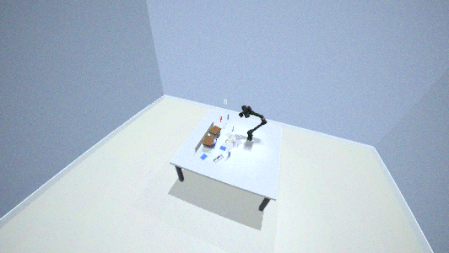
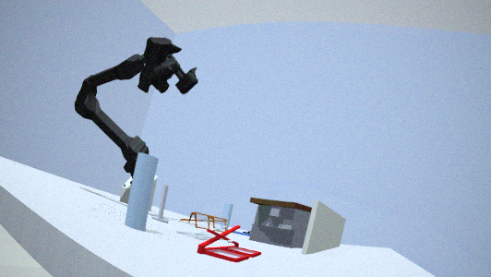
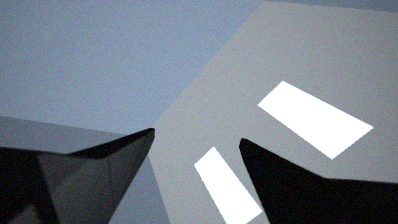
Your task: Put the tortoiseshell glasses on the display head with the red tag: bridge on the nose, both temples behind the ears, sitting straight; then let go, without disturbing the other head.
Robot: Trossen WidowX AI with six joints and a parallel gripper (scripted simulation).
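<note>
My gripper tip is 140 mm short of the thin grey post, 130 mm to the left of it and 460 mm above it. The rest, counted from my gripper tip: grey head: 340 mm ahead, 80 mm to the left, 420 mm below; then slanted panel: 480 mm ahead, 180 mm to the left, 430 mm below.
</note>
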